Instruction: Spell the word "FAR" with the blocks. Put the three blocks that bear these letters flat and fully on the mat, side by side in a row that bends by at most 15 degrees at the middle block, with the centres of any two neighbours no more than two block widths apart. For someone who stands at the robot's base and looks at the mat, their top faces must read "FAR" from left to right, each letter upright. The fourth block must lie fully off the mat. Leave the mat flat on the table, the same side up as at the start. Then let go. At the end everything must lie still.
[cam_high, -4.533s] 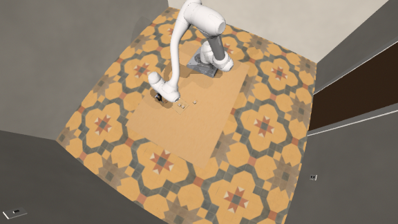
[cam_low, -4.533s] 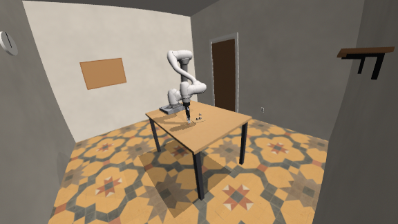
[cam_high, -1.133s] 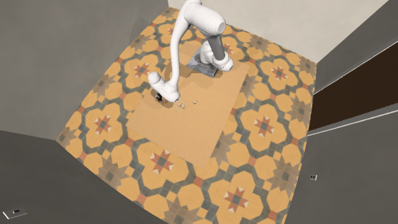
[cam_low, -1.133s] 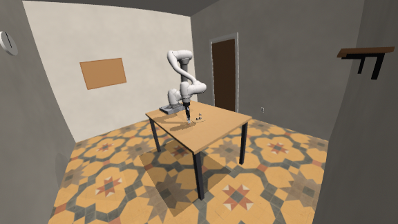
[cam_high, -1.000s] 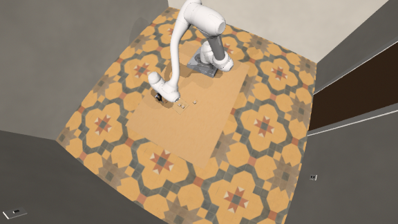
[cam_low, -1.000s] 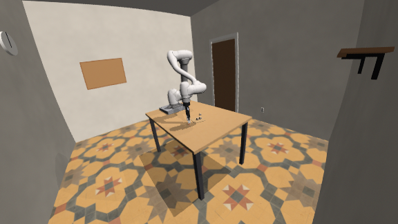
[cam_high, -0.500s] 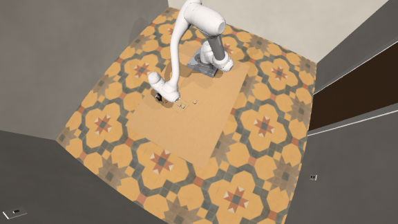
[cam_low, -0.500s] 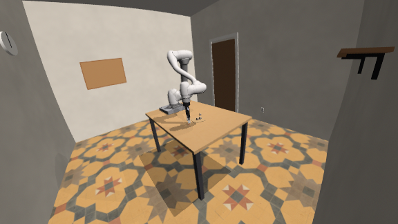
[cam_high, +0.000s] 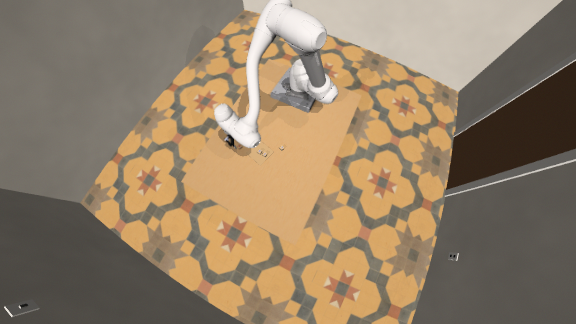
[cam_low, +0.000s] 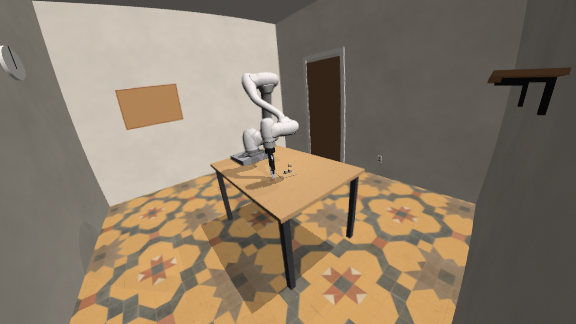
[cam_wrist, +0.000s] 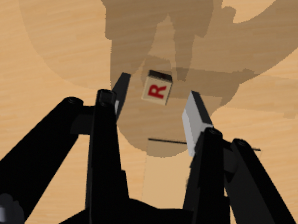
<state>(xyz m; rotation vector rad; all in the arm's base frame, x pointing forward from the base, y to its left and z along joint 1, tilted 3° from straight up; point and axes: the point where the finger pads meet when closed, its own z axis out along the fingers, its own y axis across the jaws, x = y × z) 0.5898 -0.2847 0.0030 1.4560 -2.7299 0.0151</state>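
The R block is 60 mm below my hand. The rest, counted from my hand: tan mat: 150 mm to the left, 70 mm below.
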